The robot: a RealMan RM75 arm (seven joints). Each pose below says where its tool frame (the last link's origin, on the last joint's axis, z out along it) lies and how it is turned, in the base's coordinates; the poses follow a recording.
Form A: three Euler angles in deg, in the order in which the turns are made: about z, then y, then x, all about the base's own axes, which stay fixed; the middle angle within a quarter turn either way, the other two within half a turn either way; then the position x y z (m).
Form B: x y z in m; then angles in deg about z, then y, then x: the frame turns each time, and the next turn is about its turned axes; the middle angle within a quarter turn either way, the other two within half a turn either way. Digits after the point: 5 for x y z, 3 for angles.
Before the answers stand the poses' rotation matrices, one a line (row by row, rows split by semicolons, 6 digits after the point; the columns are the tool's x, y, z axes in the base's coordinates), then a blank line. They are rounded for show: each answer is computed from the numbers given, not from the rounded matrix.
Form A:
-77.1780, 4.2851, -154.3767, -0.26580, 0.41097, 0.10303
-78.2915, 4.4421, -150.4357, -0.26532, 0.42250, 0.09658
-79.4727, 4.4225, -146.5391, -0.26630, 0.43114, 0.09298
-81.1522, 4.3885, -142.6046, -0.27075, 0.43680, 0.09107
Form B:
0.221303 0.972339 0.074719; 0.872002 -0.231605 0.431244; 0.436620 -0.030280 -0.899136
0.202323 0.976251 0.077452; 0.843949 -0.213931 0.491918; 0.496805 -0.034161 -0.867190
0.182160 0.980241 0.077111; 0.812452 -0.194224 0.549726; 0.553841 -0.037489 -0.831778
0.153359 0.985203 0.076519; 0.777862 -0.168114 0.605531; 0.609436 -0.033343 -0.792134

-0.26580, 0.41097, 0.10303, 75.760, -25.888, -178.071
-0.26532, 0.42250, 0.09658, 76.519, -29.789, -177.744
-0.26630, 0.43114, 0.09298, 77.363, -33.631, -177.419
-0.27075, 0.43680, 0.09107, 78.847, -37.549, -177.590

